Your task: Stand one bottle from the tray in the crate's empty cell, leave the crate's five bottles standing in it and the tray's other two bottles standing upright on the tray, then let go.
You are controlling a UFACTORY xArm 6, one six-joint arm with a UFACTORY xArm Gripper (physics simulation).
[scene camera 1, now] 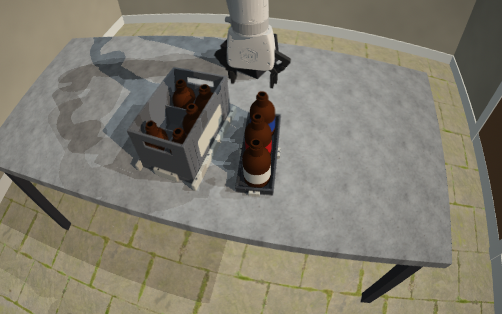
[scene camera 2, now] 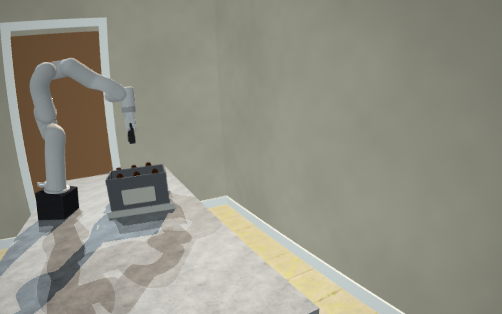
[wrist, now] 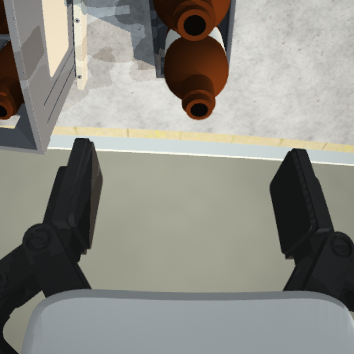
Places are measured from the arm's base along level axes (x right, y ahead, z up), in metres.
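Pixels of known places: gripper, fingertip midpoint: [scene camera 1: 253, 82] [scene camera 2: 131, 142] [wrist: 190, 161]; arm's base, origin of the base link: [scene camera 2: 57, 189].
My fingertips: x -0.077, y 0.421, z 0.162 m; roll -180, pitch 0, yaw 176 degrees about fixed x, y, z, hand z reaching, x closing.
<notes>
For each thing: its top centre in the pictures, then the offset to it from my fingertips. "pt": a spot on its surface instead. Level surfaces: height alone.
- grey crate, middle of its top: [scene camera 1: 177, 101] [scene camera 2: 136, 171] dx +0.218, dy -0.032, dz -0.112 m
- dark tray, surface spot: [wrist: 159, 67] pt dx +0.033, dy +0.118, dz -0.269 m
- white-labelled bottle, middle of its top: [wrist: 198, 109] [scene camera 1: 256, 142] dx -0.013, dy +0.077, dz -0.127 m
- red-labelled bottle, middle of its top: [wrist: 194, 25] [scene camera 1: 257, 116] dx -0.007, dy -0.007, dz -0.127 m
- blue-labelled bottle, middle of its top: [scene camera 1: 262, 94] dx -0.009, dy -0.093, dz -0.127 m
- grey table, its level: dz -0.288 m
The grey crate [scene camera 1: 159, 159] [scene camera 2: 114, 196] [wrist: 41, 95] holds five brown bottles, all upright; its empty cell is the middle one of the left row in scene camera 1. Three brown bottles stand upright in a line on the dark tray [scene camera 1: 265, 191] [wrist: 159, 67]: a white-labelled bottle [scene camera 1: 257, 162] [wrist: 196, 65] at the front, a red-labelled bottle [scene camera 1: 258, 131] in the middle and a blue-labelled bottle [scene camera 1: 262, 108] at the back. My gripper [scene camera 1: 253, 82] [scene camera 2: 131, 142] [wrist: 190, 161] is open and empty, high above the table and apart from the bottles.
Pale strips [scene camera 1: 204, 173] run along the crate's foot, between it and the tray. The grey table [scene camera 1: 360, 150] bears both. The arm's black base [scene camera 2: 58, 204] stands at the table's far end in scene camera 2. Shadows lie on the table around the crate.
</notes>
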